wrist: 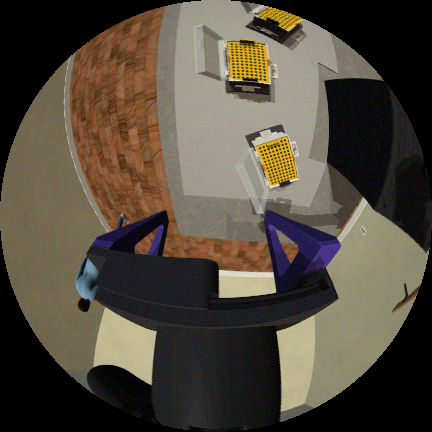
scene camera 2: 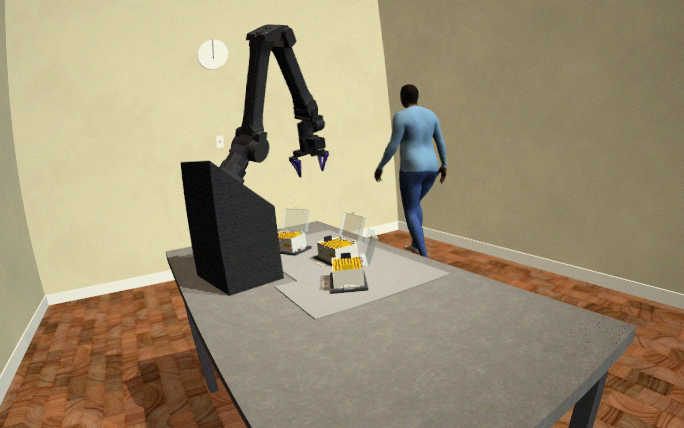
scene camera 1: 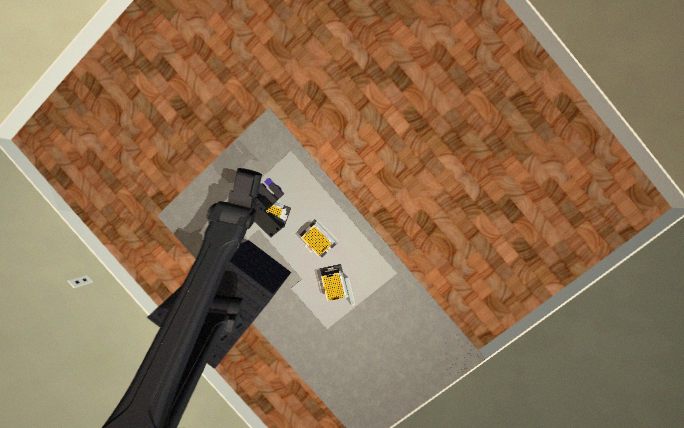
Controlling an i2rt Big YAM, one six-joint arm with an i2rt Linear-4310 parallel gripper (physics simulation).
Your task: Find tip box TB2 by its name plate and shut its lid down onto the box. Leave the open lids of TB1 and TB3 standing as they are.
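Where they show: gripper, fingertip midpoint: (wrist: 215, 215) (scene camera 2: 311, 174) (scene camera 1: 270, 197); arm's base, link origin: (scene camera 2: 227, 180) (scene camera 1: 224, 318).
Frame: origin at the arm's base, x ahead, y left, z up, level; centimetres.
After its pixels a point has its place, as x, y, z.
Tip box TB2 (scene camera 1: 274, 211) {25.4, 25.5, -26.9} (scene camera 2: 291, 242) (wrist: 277, 160) {22.8, 26.2, -26.9}, with a yellow tip rack, is the box nearest my gripper. Its clear lid (scene camera 2: 296, 219) {28.3, 30.9, -22.2} (wrist: 252, 180) {28.3, 30.9, -22.2} stands open. TB3 (scene camera 1: 316, 240) {34.6, 4.1, -26.9} (scene camera 2: 335, 249) (wrist: 248, 62) {34.4, 4.6, -26.8} is the middle box, its lid (scene camera 2: 352, 225) {41.7, 6.0, -22.0} (wrist: 207, 52) {41.9, 5.4, -22.0} open. TB1 (scene camera 1: 333, 286) (scene camera 2: 348, 275) (wrist: 278, 19) is farthest, its lid (scene camera 1: 349, 290) {37.3, -20.3, -18.2} (scene camera 2: 370, 247) {33.9, -26.1, -20.7} open. The name plates are too small to read clearly. My gripper (scene camera 2: 311, 172) {35.0, 26.9, -4.9} (wrist: 215, 215) {35.0, 26.9, -4.9} is open and empty, high above the table near TB2; the arm partly hides TB2 in scene camera 1.
The boxes stand on a light mat (scene camera 1: 373, 267) {49.6, -22.0, -32.6} (scene camera 2: 403, 275) {45.6, -22.8, -32.6} (wrist: 200, 150) {41.9, 30.1, -32.6} on the grey table (scene camera 1: 363, 363) {19.4, -62.0, -32.9} (scene camera 2: 378, 353) {19.6, -59.8, -32.9}. The black arm pedestal (scene camera 1: 262, 262) {9.1, 8.7, -23.6} (scene camera 2: 242, 237) {1.8, -7.8, -16.5} (wrist: 357, 140) {8.1, 11.2, -19.9} stands beside them. A person (scene camera 2: 418, 141) (wrist: 87, 280) is on the floor beyond the table.
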